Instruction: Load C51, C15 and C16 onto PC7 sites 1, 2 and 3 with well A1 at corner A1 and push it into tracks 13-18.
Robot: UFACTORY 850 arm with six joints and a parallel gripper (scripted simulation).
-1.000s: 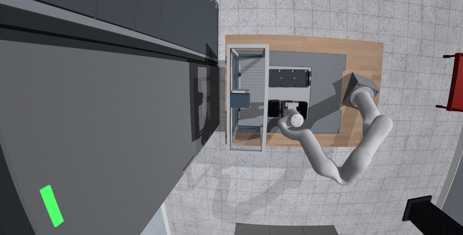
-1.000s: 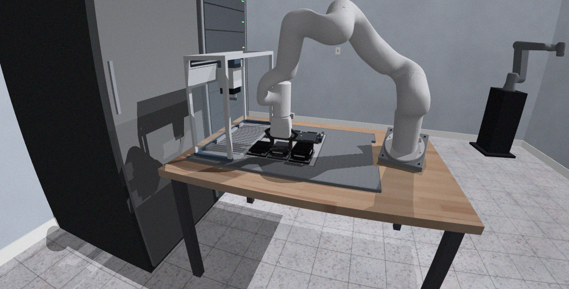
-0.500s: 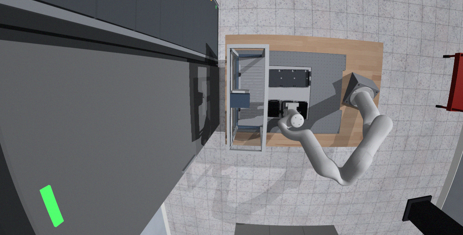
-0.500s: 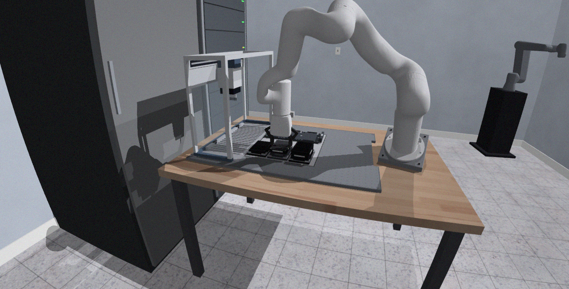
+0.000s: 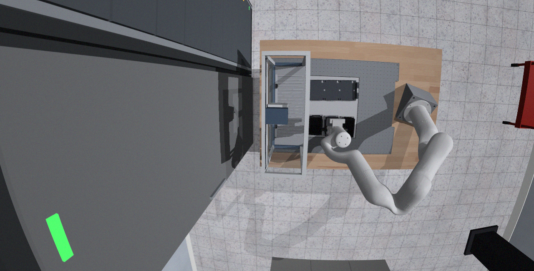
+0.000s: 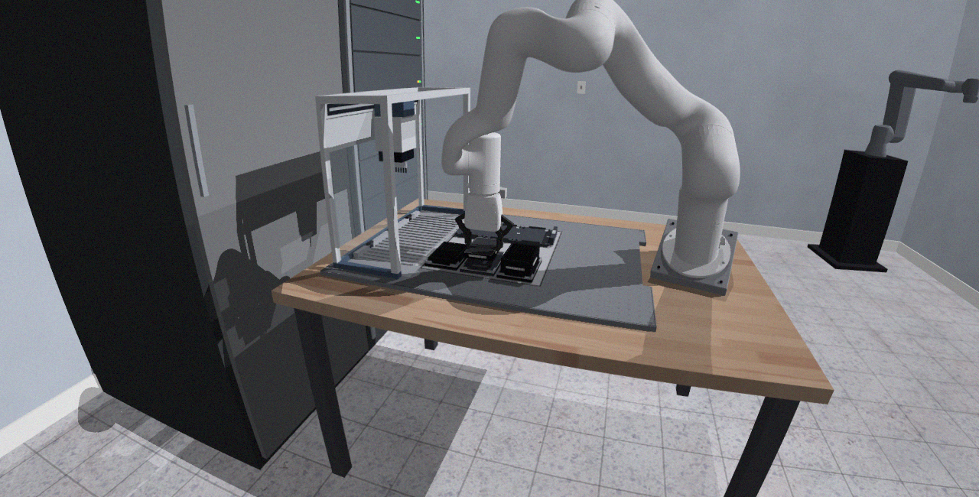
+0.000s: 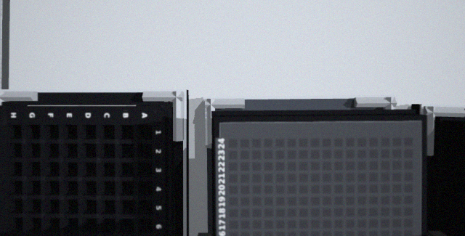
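Right now my hand is 6 cm above the nest S2. The rest, counted from my hand: plate carrier PC7: 24 cm to the right, 4 cm below, 3 cm behind; then plate C15: 11 cm ahead, 4 cm below, 1 cm to the right; then frame post: 22 cm ahead, 19 cm above, 13 cm to the left.
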